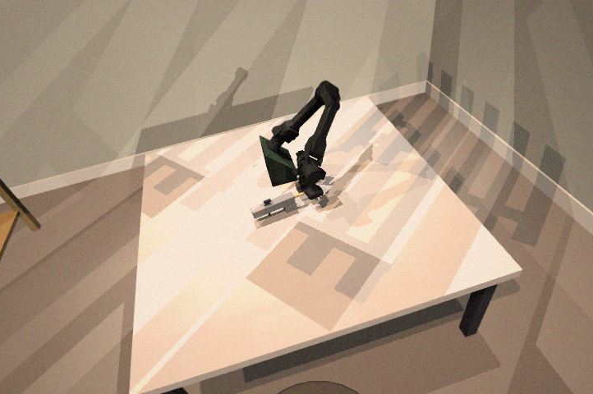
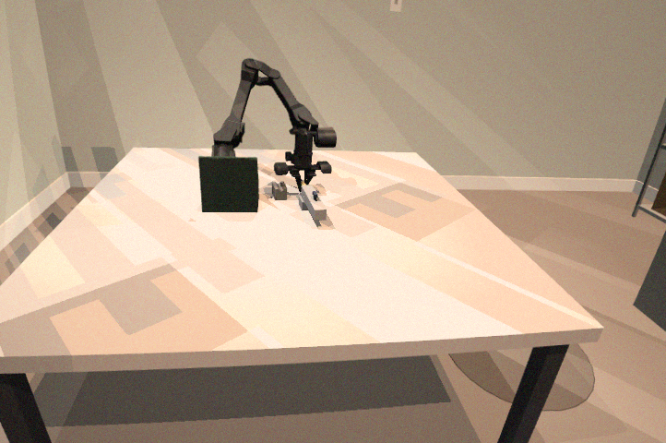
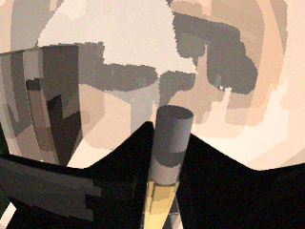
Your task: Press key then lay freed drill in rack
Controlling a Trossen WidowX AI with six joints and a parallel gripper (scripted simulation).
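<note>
Right now the drill is 4 cm to the right of my gripper tip, 3 cm above it and 1 cm ahead of it. Also, from my gripper tip: grey holder block 15 cm to the right, 3 cm ahead, 2 cm above; then rack 8 cm behind; then key 18 cm to the right, 4 cm above, 3 cm ahead.
</note>
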